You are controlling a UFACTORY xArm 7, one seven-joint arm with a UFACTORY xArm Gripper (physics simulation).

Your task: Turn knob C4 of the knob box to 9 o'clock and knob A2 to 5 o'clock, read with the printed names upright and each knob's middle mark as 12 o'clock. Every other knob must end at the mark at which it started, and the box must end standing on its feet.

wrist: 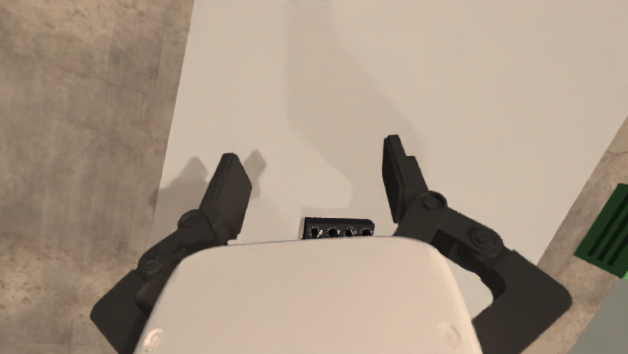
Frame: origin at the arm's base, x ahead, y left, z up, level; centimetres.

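Seen in the pictures: gripper, between the fingertips: (311,162).
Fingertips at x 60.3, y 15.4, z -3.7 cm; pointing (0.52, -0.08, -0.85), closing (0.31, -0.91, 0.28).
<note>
A point is followed by its place in that frame.
The black knob box (340,222) @[x 48.3, y 4.9, z -21.9 cm] lies on the white table, partly hidden behind the pale gripper housing at the lower middle of the wrist view. One row of its knobs shows, with small light marks around them; the other rows are hidden. The printed names are too small to read, so I cannot tell which knobs these are. My gripper (311,162) @[x 60.3, y 15.4, z -3.7 cm] is wide open and empty. Its two black fingers stand apart to the left and right, and the box shows low between them. I see no contact between fingers and box.
The white table top (475,75) @[x 73.2, y -10.9, z -23.6 cm] runs from the upper edge downwards, with its left edge near the left finger. Shadows of the arm and gripper fall on it. A dark green slotted object (602,232) shows at the right edge, beyond the table. Mottled brown floor (75,125) lies at the left.
</note>
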